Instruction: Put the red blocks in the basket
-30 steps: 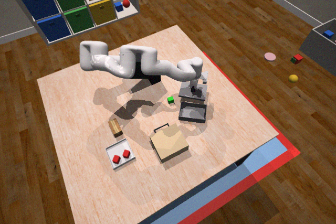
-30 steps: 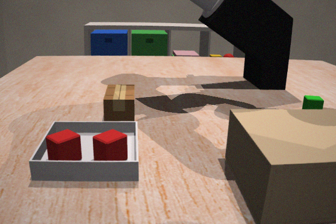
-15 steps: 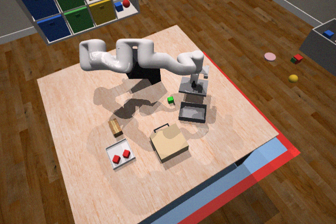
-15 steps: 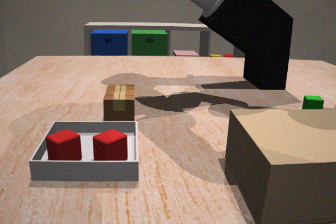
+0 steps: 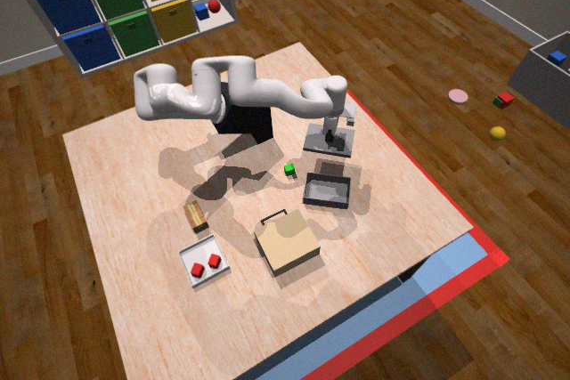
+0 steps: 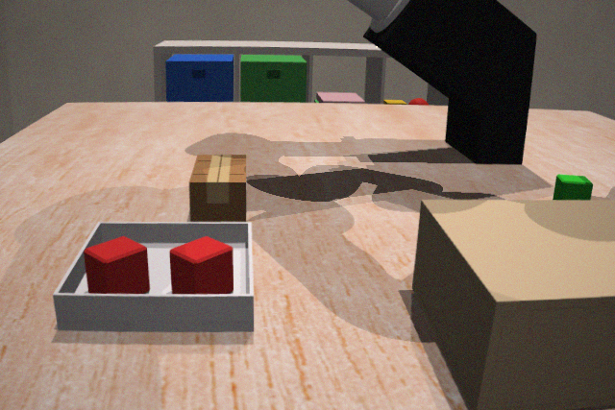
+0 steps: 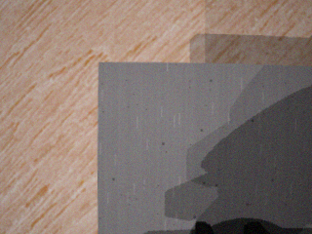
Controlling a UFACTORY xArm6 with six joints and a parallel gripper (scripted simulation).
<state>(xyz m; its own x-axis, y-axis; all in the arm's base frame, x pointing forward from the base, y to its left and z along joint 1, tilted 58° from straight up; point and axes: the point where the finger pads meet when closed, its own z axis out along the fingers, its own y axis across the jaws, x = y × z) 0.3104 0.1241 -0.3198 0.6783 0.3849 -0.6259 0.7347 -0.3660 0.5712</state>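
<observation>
Right now the metal box is 140 mm ahead of my hand, 90 mm to the right of it and 150 mm below it. Round my hand: grey lid (30 mm below); then drawer (230 mm ahead, 340 mm to the right, 140 mm below); then light wooden cabinet (240 mm ahead, 350 mm to the right, 140 mm below).
</observation>
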